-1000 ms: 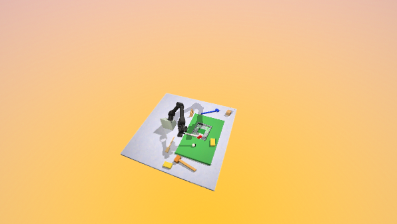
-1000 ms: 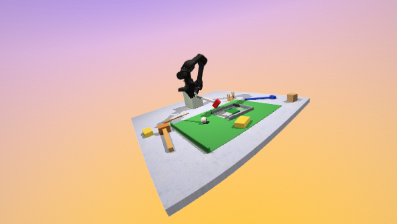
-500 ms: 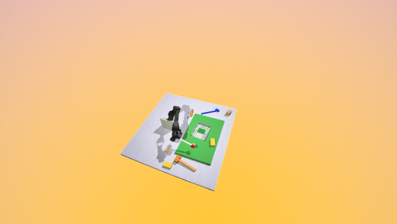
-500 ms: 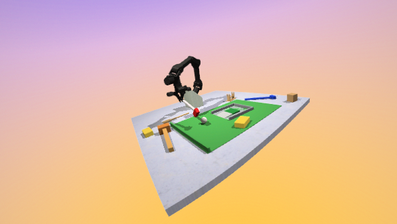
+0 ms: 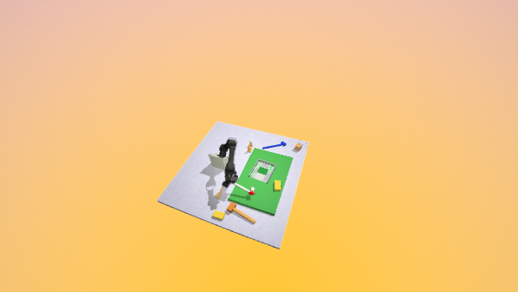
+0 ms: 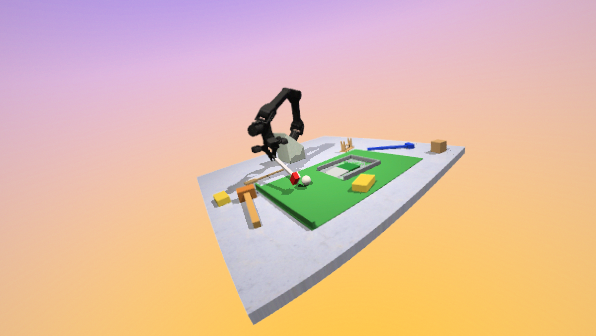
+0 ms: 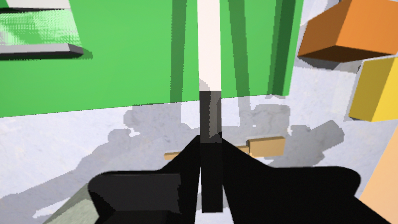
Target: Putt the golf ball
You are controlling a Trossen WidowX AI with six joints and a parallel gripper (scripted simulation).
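My gripper tip is now 120 mm short of the red putter, 20 mm to the left of it and 10 mm above it. Round my gripper tip: green mat (280 mm ahead, 200 mm to the left, 100 mm below); wooden stand (30 mm ahead, 570 mm to the left, 70 mm below); white golf ball (220 mm ahead, 20 mm to the left, 80 mm below).
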